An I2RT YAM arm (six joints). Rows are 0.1 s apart.
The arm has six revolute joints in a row. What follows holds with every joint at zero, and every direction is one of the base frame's.
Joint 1 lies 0.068 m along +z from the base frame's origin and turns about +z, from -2.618 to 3.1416 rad.
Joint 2 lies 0.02 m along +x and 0.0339 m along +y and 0.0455 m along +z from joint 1 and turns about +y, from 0 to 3.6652 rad.
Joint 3 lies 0.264 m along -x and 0.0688 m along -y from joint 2 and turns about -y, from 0 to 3.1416 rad.
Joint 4 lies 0.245 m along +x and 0.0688 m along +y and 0.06 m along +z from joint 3 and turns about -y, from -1.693 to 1.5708 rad.
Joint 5 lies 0.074 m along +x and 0.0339 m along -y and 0.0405 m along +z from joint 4 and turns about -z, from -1.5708 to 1.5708 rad.
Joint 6 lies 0.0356 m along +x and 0.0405 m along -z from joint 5 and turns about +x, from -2.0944 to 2.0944 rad.
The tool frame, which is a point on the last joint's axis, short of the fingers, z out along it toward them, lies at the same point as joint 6; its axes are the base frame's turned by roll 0, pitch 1.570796 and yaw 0 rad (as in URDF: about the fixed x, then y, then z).
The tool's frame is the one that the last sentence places.
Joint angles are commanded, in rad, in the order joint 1, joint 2, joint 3, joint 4, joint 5, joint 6. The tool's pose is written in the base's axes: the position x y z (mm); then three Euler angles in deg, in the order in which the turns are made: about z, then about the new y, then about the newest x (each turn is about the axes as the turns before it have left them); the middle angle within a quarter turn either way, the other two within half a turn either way. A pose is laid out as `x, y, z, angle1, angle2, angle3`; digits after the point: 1 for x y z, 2 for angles.
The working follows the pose.
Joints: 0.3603, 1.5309, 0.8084, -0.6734, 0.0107, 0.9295
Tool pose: 236.0, 88.5, 152.4, 146.90, 6.46, 172.30
Where each joint sits with the arm in this pose, in the base's axes (m; each line is computed from the numbers above, not from the rounded line before):
joint 1: 0.0000 0.0000 0.0680
joint 2: 0.0068 0.0388 0.1135
joint 3: 0.0212 -0.0293 0.3773
joint 4: 0.2060 0.1138 0.2603
joint 5: 0.2673 0.1007 0.1945
joint 6: 0.2360 0.0885 0.1524
the tool: 0.2360 0.0885 0.1524

